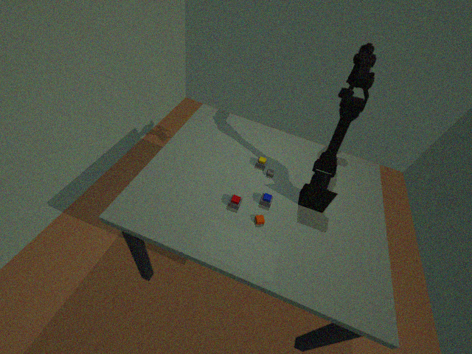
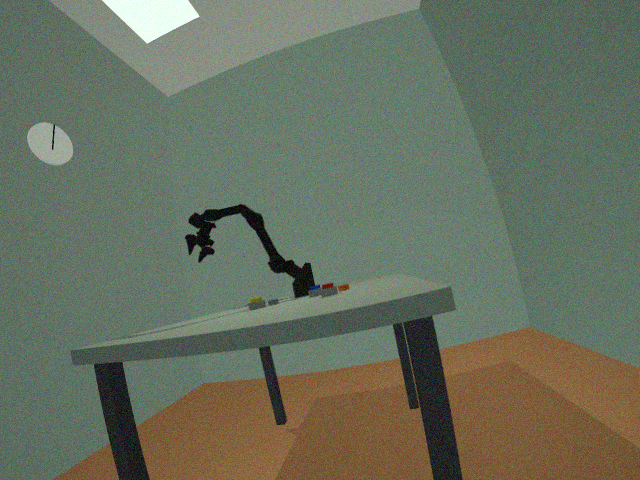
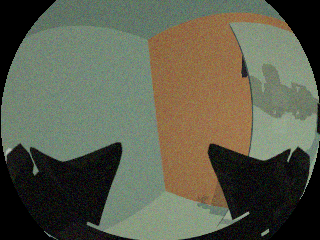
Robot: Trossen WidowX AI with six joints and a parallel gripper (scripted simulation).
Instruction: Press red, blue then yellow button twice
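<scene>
Right now the red button is 680 mm to the left of my gripper tip, 420 mm ahead of it and 270 mm below it. Also, from my gripper tip: blue button (630 mm to the left, 290 mm ahead, 270 mm below); grey block (460 mm to the left, 290 mm below, 290 mm ahead); yellow button (410 mm to the left, 350 mm ahead, 270 mm below).
</scene>
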